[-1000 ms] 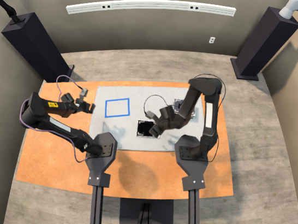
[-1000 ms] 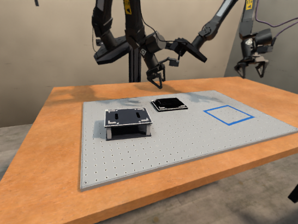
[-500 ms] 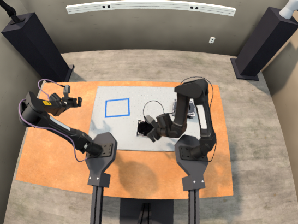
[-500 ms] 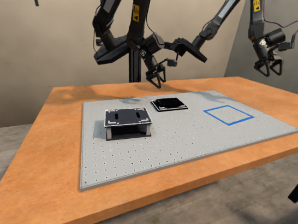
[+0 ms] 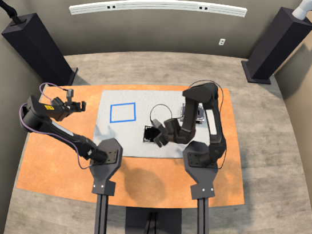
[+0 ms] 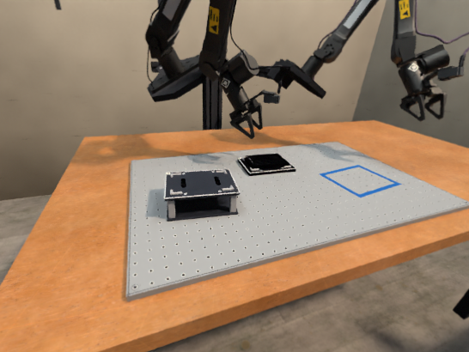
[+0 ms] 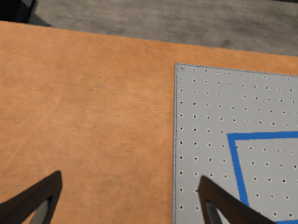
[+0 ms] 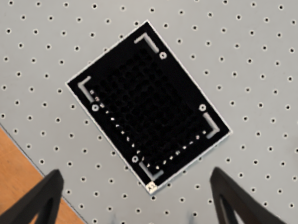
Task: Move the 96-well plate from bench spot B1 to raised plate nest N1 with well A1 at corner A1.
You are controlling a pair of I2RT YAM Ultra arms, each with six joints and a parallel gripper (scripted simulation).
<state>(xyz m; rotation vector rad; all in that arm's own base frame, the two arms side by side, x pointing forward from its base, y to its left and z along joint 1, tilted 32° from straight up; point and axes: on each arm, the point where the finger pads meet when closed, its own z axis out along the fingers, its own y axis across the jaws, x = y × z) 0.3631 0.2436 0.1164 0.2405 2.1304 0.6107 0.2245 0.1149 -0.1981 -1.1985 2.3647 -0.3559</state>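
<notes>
My right hand is 30 mm short of the black 96-well plate, 30 mm to the right of it and 90 mm above it.
</notes>
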